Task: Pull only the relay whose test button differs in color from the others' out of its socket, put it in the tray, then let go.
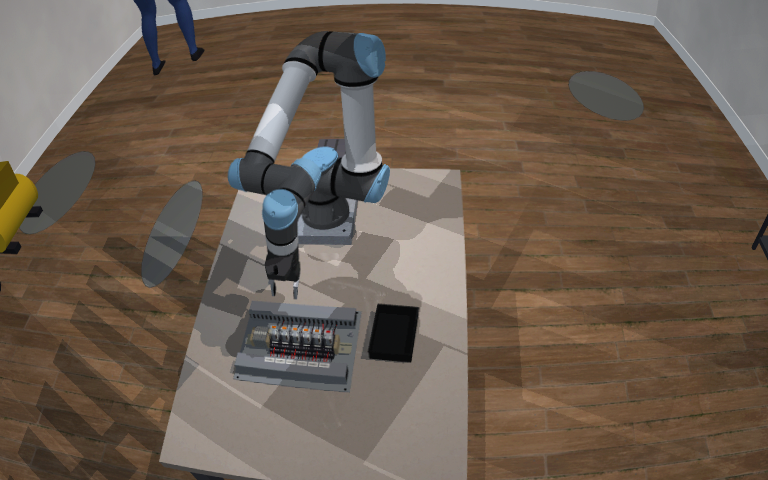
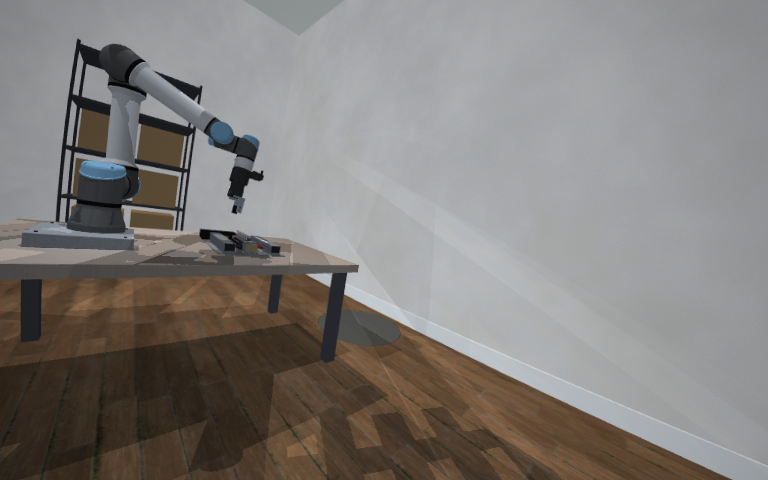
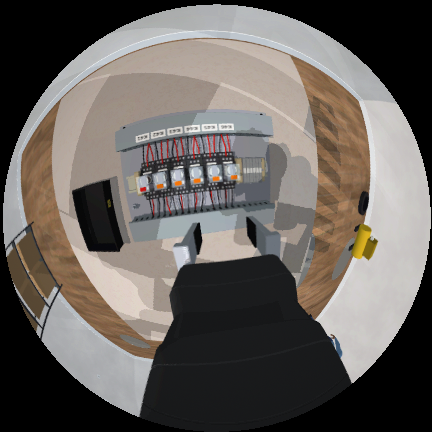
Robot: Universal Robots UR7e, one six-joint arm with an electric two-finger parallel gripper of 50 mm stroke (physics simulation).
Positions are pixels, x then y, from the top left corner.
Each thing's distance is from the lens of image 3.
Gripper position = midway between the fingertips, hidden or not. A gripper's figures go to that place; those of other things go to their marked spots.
my gripper [image 3: 223, 228]: 16 cm
grey panel [image 3: 241, 146]: 32 cm
